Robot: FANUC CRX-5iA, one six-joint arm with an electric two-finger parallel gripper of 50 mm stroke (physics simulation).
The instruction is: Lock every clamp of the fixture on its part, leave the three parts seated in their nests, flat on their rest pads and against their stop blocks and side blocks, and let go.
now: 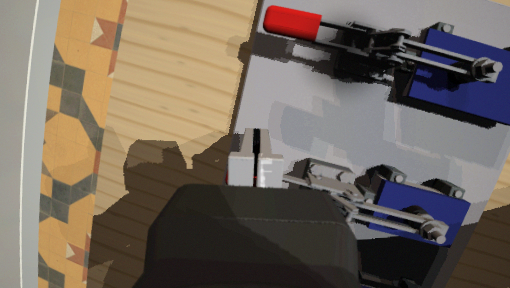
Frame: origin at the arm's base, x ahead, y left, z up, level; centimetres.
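Seen in the pictures: gripper, fingertip midpoint: [256, 143].
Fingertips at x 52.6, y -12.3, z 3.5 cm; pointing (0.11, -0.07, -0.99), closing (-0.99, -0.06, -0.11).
Note:
Pixels of each thing's top centre, then the offset from my fingertips to it. "spot": a spot on its surface instead. Level surfaces: height alone.
- grey fixture plate, surface spot: [315, 90] spot: dy -4.3, dx -4.0, dz -3.4 cm
- lower clamp, surface spot: [355, 207] spot: dy +2.8, dx -6.9, dz +2.4 cm
- upper clamp, surface spot: [390, 42] spot: dy -7.9, dx -8.0, dz -0.1 cm
- larger blue part, top centre: [476, 78] dy -6.7, dx -15.5, dz -1.8 cm
- block, top centre: [447, 28] dy -9.9, dx -12.7, dz -2.0 cm
- wooden table, surface height: dz -4.9 cm
My gripper [256, 143] is shut and empty. Its fingers are over the left edge of the grey fixture plate [315, 90], in front of the lower clamp's handle; a sliver of red shows beside the left finger. The lower clamp [355, 206] reaches right, its spindle over a blue part [395, 195]. The upper clamp [390, 42] has its red handle [292, 22] pointing left and its arm over a larger blue part [475, 100], cut off by the right edge. Whether the spindles press on the parts cannot be told. The third part does not show clearly.
Dark blocks [392, 175] [450, 189] stand along the lower part's upper edge, and another block [445, 27] is at the upper part. The wooden table [175, 65] lies left of the plate, with a patterned tile floor [75, 140] beyond. The gripper's dark body covers the bottom middle.

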